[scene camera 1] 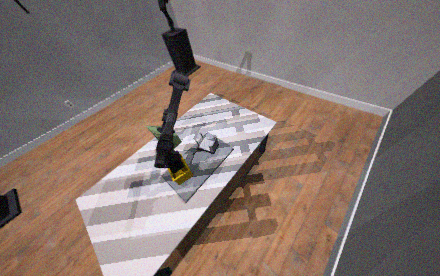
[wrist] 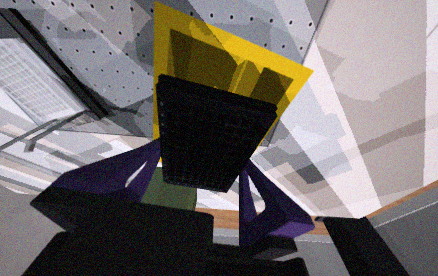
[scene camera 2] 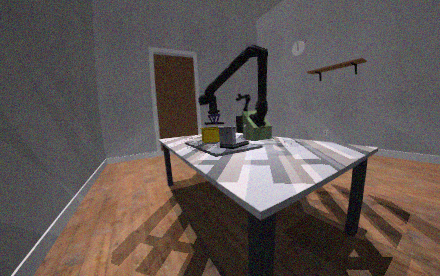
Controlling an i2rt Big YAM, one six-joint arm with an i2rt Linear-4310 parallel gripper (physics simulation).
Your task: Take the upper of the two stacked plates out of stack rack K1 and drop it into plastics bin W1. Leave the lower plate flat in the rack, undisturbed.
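Places are measured from the arm's base along level axes (x back, y left, z down), in centimetres.
Where they show: gripper, fingertip midpoint: [scene camera 1: 175, 163] [wrist: 205, 150] [scene camera 2: 214, 124]; arm's base at its link origin: [scene camera 2: 257, 120].
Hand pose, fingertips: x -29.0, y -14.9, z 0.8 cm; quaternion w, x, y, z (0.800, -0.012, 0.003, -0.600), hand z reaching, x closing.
Things, the pixels of their top centre, and the offset from my fingertips. "*": a spot on its surface instead. Level surfaces: height alone.
- black gridded plate at its top centre: [wrist: 203, 161] [scene camera 1: 174, 162] [scene camera 2: 213, 122] dy -0.1, dx -0.3, dz -1.7 cm
- yellow bin W1 at its top centre: [wrist: 211, 127] [scene camera 2: 212, 127] [scene camera 1: 177, 166] dy -0.5, dx -1.4, dz +2.3 cm
- pale gridded surface at a spot on its surface: [wrist: 37, 75] * dy +24.3, dx -5.1, dz +8.4 cm
- dark rack edge at a spot on its surface: [wrist: 55, 62] * dy +23.8, dx -6.3, dz +11.3 cm
- grey perforated board at its top centre: [wrist: 129, 64] [scene camera 2: 217, 143] [scene camera 1: 198, 161] dy +12.9, dx -6.0, dz +12.2 cm
- striped table at its surface level: dz +13.6 cm
My gripper [scene camera 1: 172, 163] [scene camera 2: 214, 120] [wrist: 205, 150] is shut on a black gridded plate [scene camera 2: 214, 123] [wrist: 215, 140]. Its purple fingers grip the plate at two opposite sides. The plate hangs close above the yellow bin W1 [scene camera 1: 183, 178] [scene camera 2: 210, 135] [wrist: 272, 60], roughly level, and covers part of its opening in the wrist view. The rack K1 [scene camera 1: 207, 143] [scene camera 2: 235, 145] stands beside the bin, with a grey upright part. In the wrist view, a pale gridded surface [wrist: 37, 75], apparently the lower plate, lies flat along a dark rack edge [wrist: 55, 62]. The bin's floor is partly hidden.
Bin and rack stand on a grey perforated board [scene camera 1: 187, 196] [scene camera 2: 218, 152] [wrist: 115, 65] on the striped table [scene camera 1: 120, 220] [scene camera 2: 265, 187]. A green block [scene camera 1: 172, 139] [scene camera 2: 258, 132] [wrist: 172, 189] supports the arm's base. Strong shadow stripes cross the table.
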